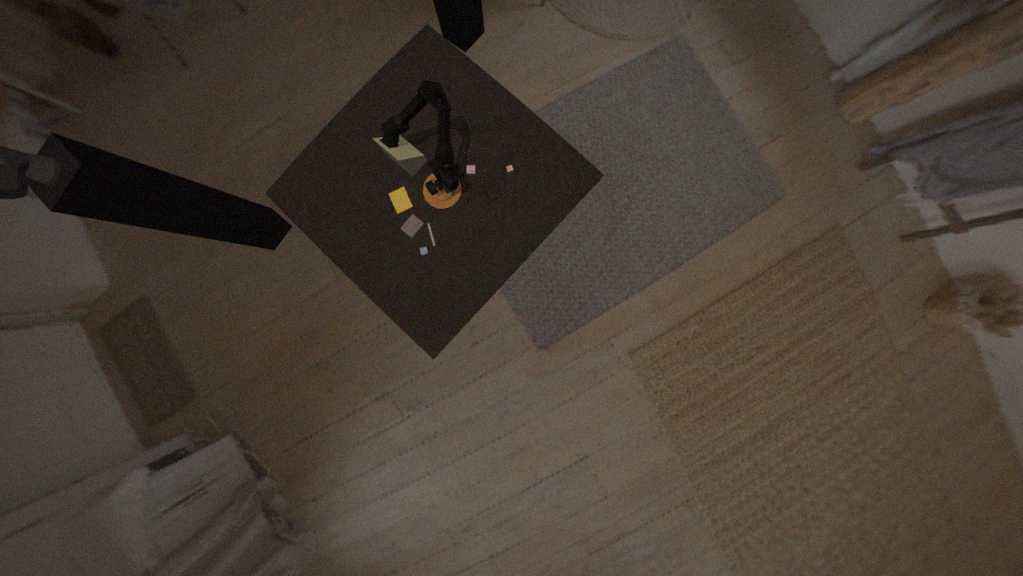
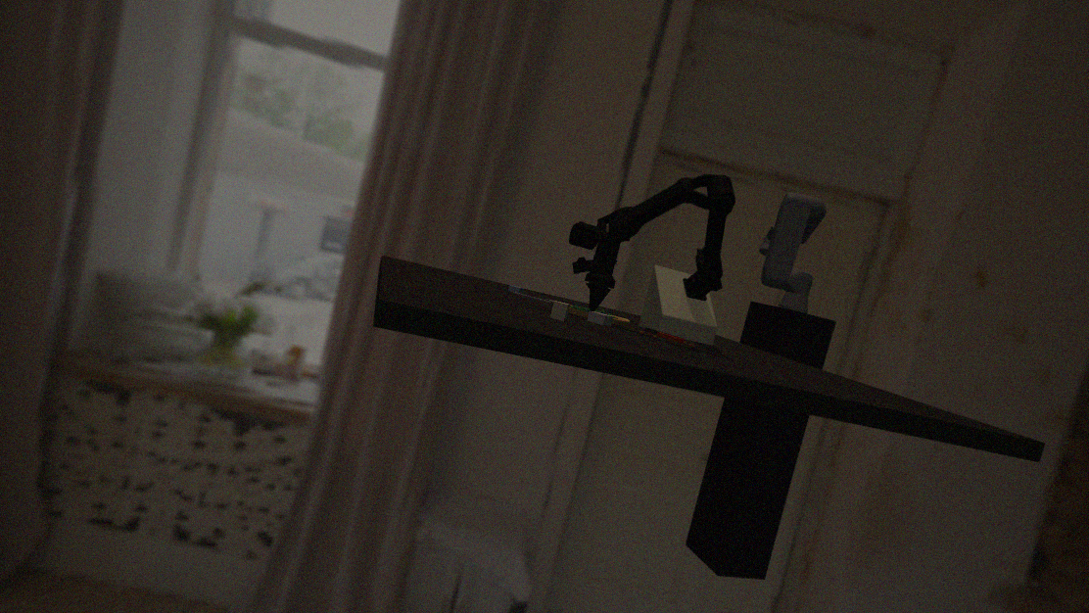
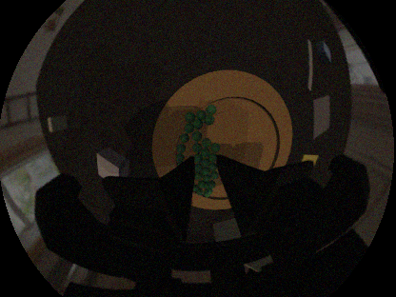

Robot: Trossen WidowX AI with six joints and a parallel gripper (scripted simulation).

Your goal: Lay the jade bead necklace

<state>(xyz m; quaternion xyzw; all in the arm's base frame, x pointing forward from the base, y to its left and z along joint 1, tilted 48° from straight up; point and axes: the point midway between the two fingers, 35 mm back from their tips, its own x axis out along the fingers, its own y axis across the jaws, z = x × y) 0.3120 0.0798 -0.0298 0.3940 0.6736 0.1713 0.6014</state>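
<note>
Now: gripper tip 2 cm past the round bead board, 3 cm to the left of it and 1 cm above it. Round my gripper tip: white stick (8 cm ahead, 25 cm to the right, 1 cm below); grey-white block (4 cm ahead, 14 cm to the left); red item (15 cm behind, 15 cm to the left, 1 cm below).
</note>
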